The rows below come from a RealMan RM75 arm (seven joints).
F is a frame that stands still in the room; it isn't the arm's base.
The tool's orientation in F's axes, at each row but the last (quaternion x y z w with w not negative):
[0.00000 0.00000 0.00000 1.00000]
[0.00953 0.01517 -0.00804 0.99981]
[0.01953 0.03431 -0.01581 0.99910]
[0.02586 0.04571 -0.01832 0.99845]
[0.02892 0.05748 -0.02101 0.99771]
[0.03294 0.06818 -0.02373 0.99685]
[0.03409 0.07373 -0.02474 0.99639]
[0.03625 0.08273 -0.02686 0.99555]
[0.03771 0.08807 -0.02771 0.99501]
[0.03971 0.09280 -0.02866 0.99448]
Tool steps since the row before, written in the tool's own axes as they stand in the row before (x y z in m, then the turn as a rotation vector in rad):
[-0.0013 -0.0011 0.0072 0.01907 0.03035 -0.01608]
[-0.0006 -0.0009 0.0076 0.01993 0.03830 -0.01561]
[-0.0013 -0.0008 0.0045 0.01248 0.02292 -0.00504]
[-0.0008 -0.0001 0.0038 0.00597 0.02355 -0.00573]
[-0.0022 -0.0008 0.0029 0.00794 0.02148 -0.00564]
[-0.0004 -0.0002 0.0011 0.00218 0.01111 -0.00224]
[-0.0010 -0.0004 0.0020 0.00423 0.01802 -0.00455]
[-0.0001 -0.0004 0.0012 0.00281 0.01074 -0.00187]
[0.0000 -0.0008 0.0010 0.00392 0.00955 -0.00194]
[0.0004 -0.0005 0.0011 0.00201 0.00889 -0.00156]
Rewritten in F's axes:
[-0.0013 -0.0011 0.0072 0.01907 0.03035 -0.01608]
[-0.0004 -0.0010 0.0076 0.02007 0.03827 -0.01549]
[-0.0010 -0.0009 0.0045 0.01286 0.02272 -0.00502]
[-0.0005 -0.0003 0.0038 0.00634 0.02360 -0.00507]
[-0.0019 -0.0009 0.0031 0.00821 0.02146 -0.00533]
[-0.0003 -0.0003 0.0011 0.00243 0.01113 -0.00182]
[-0.0007 -0.0005 0.0021 0.00450 0.01809 -0.00396]
[0.0001 -0.0005 0.0012 0.00310 0.01071 -0.00158]
[0.0001 -0.0009 0.0009 0.00411 0.00947 -0.00193]
[0.0006 -0.0006 0.0010 0.00226 0.00888 -0.00125]

